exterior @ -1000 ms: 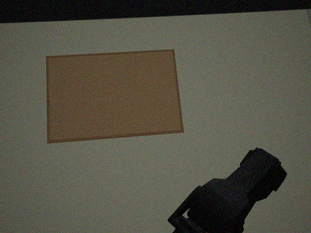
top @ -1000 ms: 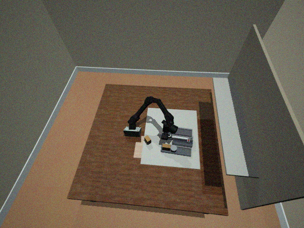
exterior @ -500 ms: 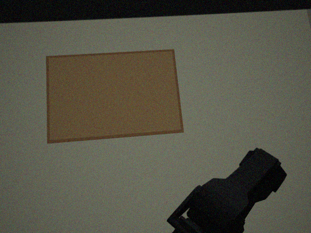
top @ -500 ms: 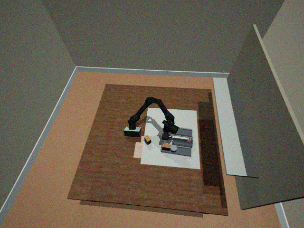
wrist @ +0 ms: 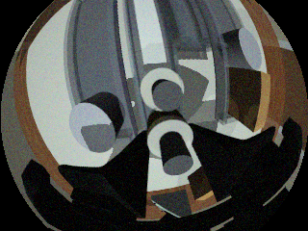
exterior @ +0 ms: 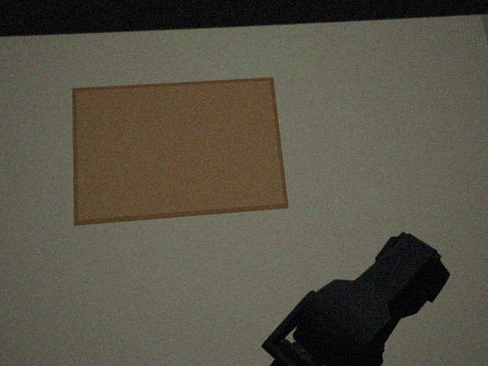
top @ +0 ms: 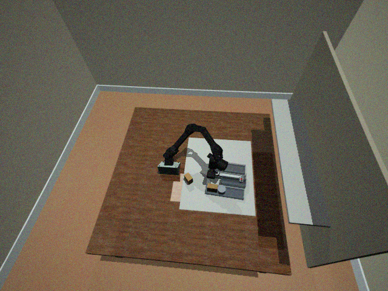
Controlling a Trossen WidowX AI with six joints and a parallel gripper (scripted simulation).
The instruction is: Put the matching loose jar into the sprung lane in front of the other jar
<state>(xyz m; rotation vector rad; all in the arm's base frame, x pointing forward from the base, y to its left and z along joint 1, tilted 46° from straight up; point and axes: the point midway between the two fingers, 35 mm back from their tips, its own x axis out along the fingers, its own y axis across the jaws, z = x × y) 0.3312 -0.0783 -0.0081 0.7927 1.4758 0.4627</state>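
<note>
Right now the orange box is 130 mm to the right of my gripper tip and 10 mm below it.
</note>
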